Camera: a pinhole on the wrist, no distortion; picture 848 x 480 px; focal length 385.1 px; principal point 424.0 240.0 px. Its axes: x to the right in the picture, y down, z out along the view. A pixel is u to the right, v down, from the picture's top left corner.
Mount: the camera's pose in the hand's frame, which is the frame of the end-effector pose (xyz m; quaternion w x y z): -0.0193 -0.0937 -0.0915 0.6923 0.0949 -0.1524 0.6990
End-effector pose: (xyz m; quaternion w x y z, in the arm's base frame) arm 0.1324 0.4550 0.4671 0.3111 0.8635 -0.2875 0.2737
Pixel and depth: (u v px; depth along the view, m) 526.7 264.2 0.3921
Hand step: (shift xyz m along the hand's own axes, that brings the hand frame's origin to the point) -0.0770 -0.1305 0.3092
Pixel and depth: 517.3 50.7 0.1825
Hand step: 0.0548 -0.1155 0.1018
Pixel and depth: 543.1 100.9 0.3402
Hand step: 0.0740 -0.1127 0.2730
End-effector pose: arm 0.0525 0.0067 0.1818 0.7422 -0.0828 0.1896 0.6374
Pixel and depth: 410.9 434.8 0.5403
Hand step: -0.3336 -0.2957 0.3853
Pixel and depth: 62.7 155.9 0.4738
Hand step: 0.0572 -0.6747 0.2075
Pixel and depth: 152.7 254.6 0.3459
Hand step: -0.0537 -0.4415 0.1473
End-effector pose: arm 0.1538 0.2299 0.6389 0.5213 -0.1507 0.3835 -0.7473
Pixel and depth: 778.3 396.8 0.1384
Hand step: -0.0893 -0.0216 0.0771
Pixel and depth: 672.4 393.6 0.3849
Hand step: -0.2083 0.0076 0.3414
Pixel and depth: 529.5 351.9 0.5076
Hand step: -0.2093 -0.1373 0.4191
